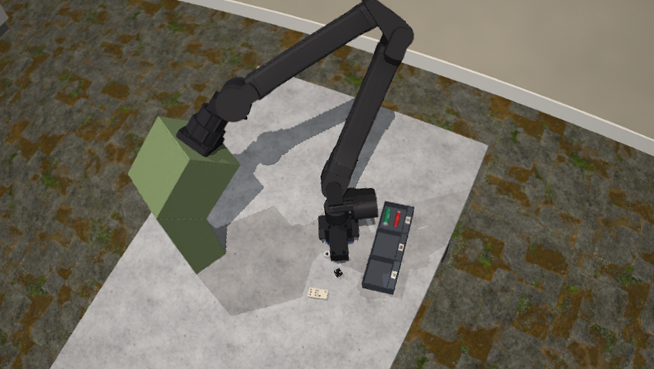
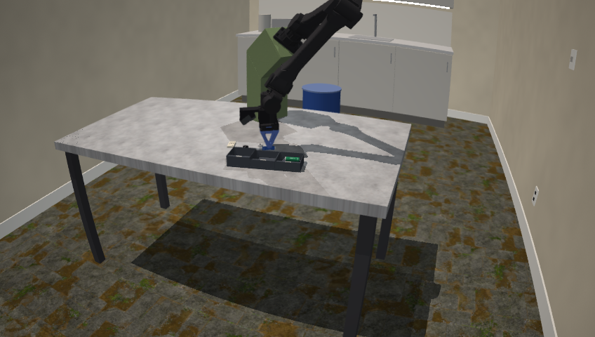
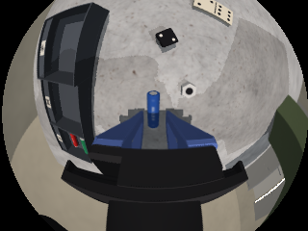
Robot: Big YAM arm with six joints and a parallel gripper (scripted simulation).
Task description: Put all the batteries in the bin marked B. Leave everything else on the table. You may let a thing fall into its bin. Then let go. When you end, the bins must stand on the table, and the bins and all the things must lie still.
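Right now the blue battery is 1 cm below my hand. From my hand the other things lie so: white ring-shaped piece 2 cm behind, 5 cm to the right, 2 cm below; then black die 4 cm ahead, 8 cm to the right, 1 cm below; then dark three-compartment bin 12 cm ahead, 5 cm to the left.
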